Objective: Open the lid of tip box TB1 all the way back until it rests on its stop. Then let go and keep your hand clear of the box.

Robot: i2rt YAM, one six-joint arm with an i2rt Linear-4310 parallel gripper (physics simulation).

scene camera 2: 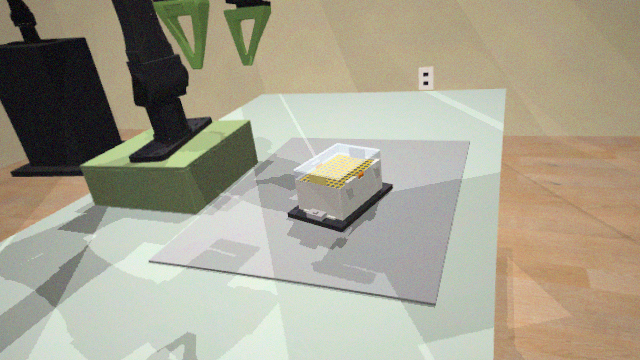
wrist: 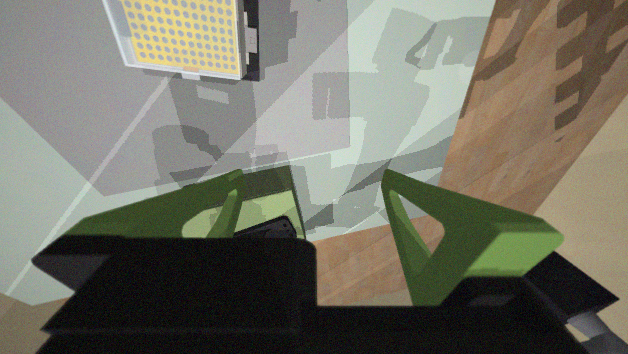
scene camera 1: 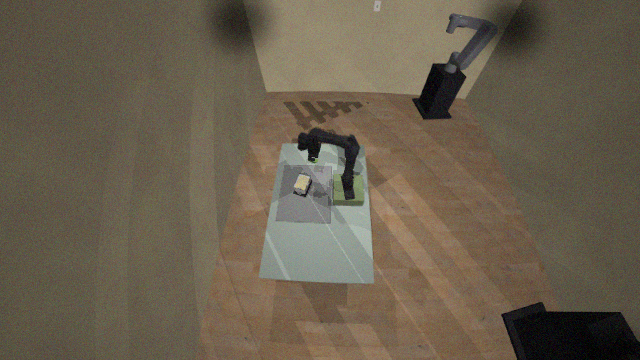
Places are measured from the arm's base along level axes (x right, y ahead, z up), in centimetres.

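Pixels of known places: gripper, fingertip midpoint: (scene camera 2: 224, 67) (wrist: 313, 177) (scene camera 1: 315, 157); arm's base, origin of the base link: (scene camera 2: 175, 140) (scene camera 1: 347, 187).
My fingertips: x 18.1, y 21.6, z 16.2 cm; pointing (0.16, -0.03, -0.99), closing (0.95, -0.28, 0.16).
Observation:
Ahead of a thing's pixels: the offset from my fingertips to its top centre. "pt": to the spot under its first point. Level surfaces: height alone.
The tip box {dx -8.8, dy +11.8, dz -16.9 cm} (scene camera 1: 302, 184) (scene camera 2: 325, 201) (wrist: 185, 35) stands upright on a black base plate {pt dx -0.2, dy +13.6, dz -24.1 cm} (scene camera 2: 344, 226), with a yellow perforated tip rack inside. No TB1 label is readable. Its clear lid {pt dx -5.8, dy +7.5, dz -16.9 cm} (scene camera 2: 307, 167) (wrist: 125, 40) lies closed over the rack. A small clear tab {dx -10.7, dy +7.5, dz -18.2 cm} (wrist: 191, 76) with an orange patch beside it shows on the box's near side in the wrist view. My gripper (scene camera 1: 314, 160) (scene camera 2: 222, 66) (wrist: 313, 177) is open and empty. Its green fingers are high above the table, off to one side of the box and apart from it.
A grey mat {dz -24.7 cm} (scene camera 1: 300, 212) (scene camera 2: 425, 225) (wrist: 50, 75) lies under the box on the pale table {dz -25.0 cm} (scene camera 1: 320, 255) (scene camera 2: 480, 112). The arm stands on a green block (scene camera 1: 357, 192) (scene camera 2: 225, 165) (wrist: 267, 206) beside the mat. A second arm on a black pedestal (scene camera 1: 440, 90) (scene camera 2: 50, 100) stands off the table.

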